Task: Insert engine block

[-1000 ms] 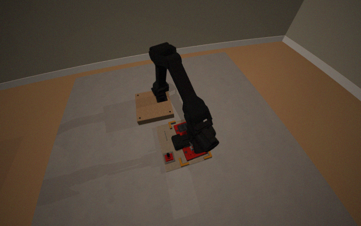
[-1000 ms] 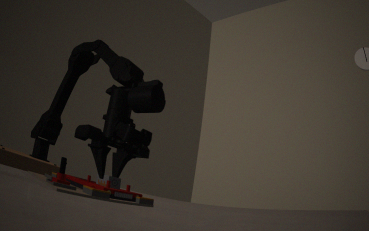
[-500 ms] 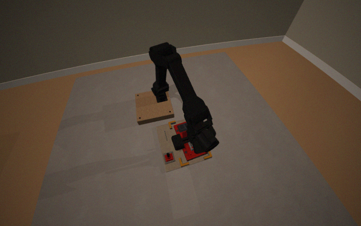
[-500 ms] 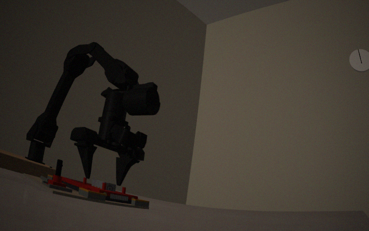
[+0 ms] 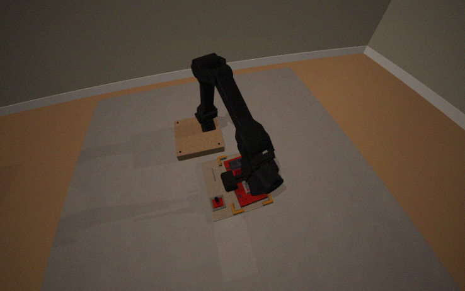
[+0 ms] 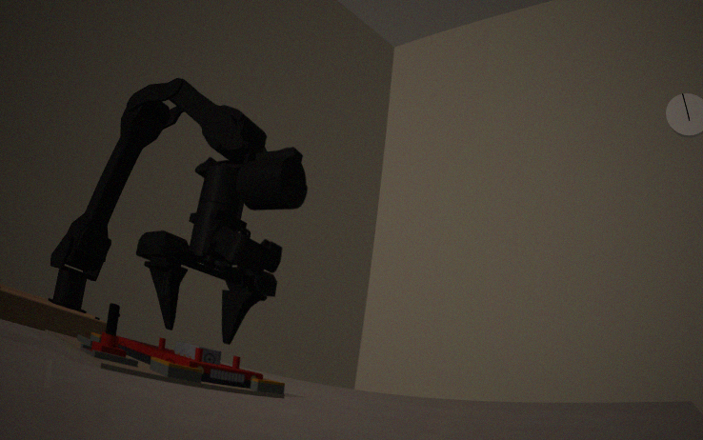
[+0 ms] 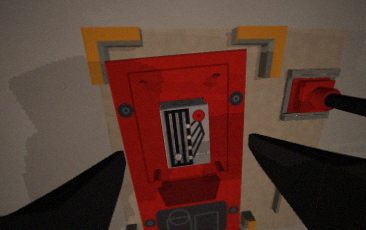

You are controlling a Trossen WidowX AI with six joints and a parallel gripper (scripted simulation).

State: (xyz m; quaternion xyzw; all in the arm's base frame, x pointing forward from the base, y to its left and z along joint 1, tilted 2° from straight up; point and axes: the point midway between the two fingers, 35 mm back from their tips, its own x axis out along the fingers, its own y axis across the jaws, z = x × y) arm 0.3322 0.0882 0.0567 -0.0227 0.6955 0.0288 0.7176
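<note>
My gripper tip is 30 mm above the engine block. Also, from my gripper tip: black peg 120 mm to the right, 20 mm below, 20 mm ahead.
</note>
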